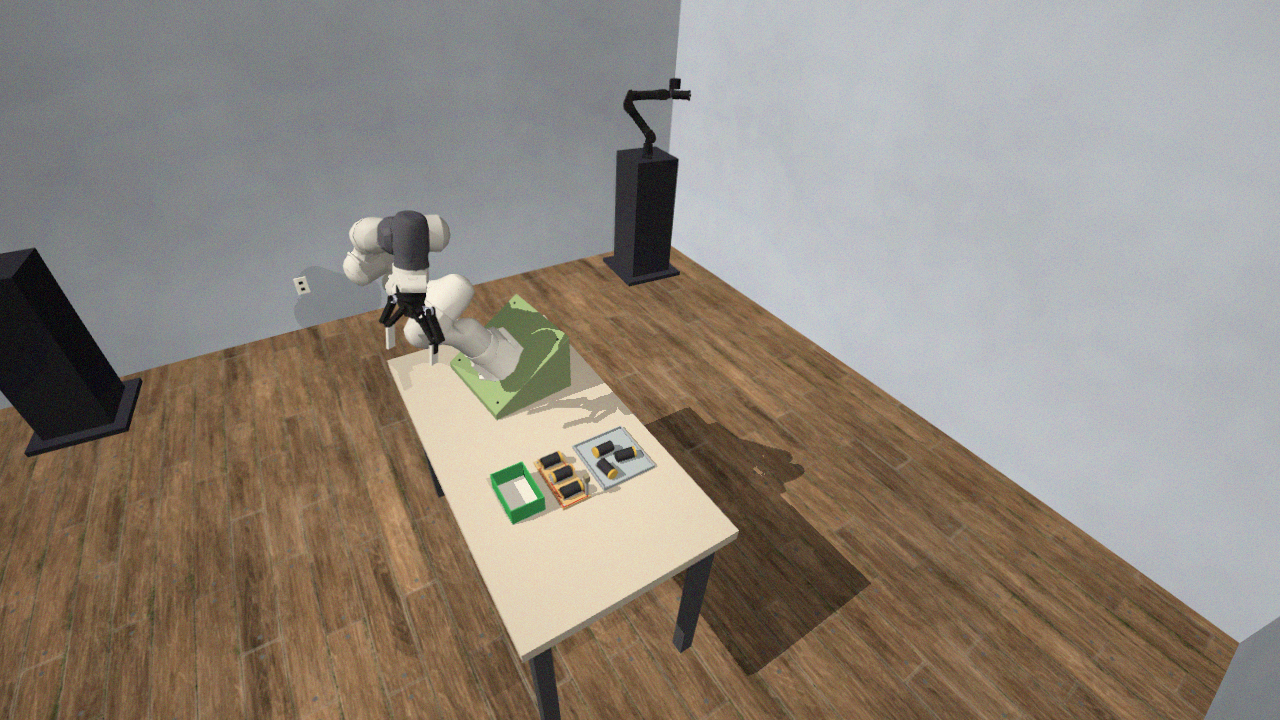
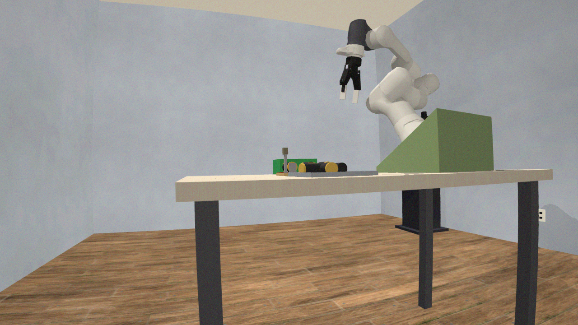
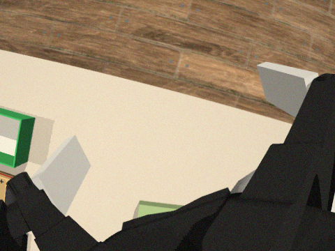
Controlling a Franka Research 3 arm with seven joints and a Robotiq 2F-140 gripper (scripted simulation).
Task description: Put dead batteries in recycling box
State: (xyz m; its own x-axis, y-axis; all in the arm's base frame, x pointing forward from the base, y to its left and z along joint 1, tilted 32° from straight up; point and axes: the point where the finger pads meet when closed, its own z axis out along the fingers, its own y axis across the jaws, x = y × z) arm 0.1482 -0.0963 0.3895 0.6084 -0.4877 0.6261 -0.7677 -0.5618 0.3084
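The battery holder is 35 cm below my hand, 32 cm ahead of it and 30 cm to the left of it. Round my hand: green recycling box 34 cm below, 33 cm ahead, 16 cm to the left; then grey tray 48 cm to the left, 35 cm below, 30 cm ahead; then bulb post 41 cm ahead, 34 cm to the left, 32 cm below.
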